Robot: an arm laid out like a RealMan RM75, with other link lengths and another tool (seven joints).
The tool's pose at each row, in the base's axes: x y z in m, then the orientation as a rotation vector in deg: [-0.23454, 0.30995, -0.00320, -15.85, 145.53, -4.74]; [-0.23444, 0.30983, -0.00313, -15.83, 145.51, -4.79]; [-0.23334, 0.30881, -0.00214, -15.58, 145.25, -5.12]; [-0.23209, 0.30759, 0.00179, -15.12, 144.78, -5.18]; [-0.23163, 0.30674, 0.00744, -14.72, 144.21, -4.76]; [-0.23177, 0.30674, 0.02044, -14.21, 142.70, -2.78]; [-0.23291, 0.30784, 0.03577, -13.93, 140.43, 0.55]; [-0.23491, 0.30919, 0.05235, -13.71, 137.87, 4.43]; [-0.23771, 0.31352, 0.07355, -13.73, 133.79, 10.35]
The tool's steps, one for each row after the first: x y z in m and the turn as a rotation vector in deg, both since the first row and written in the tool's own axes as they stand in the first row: [-0.00009, -0.00014, 0.00000, 0.04, -0.02, 0.00]; [-0.00130, -0.00145, -0.00022, 0.36, -0.25, 0.10]; [-0.00419, -0.00334, -0.00279, 0.56, -0.74, 0.39]; [-0.00744, -0.00492, -0.00724, 0.41, -1.37, 0.74]; [-0.01438, -0.00644, -0.01812, -0.73, -3.09, 1.47]; [-0.02201, -0.00698, -0.03151, -2.86, -5.64, 2.30]; [-0.02967, -0.00727, -0.04640, -5.43, -8.46, 3.21]; [-0.03983, -0.00506, -0.06559, -9.56, -12.76, 4.35]
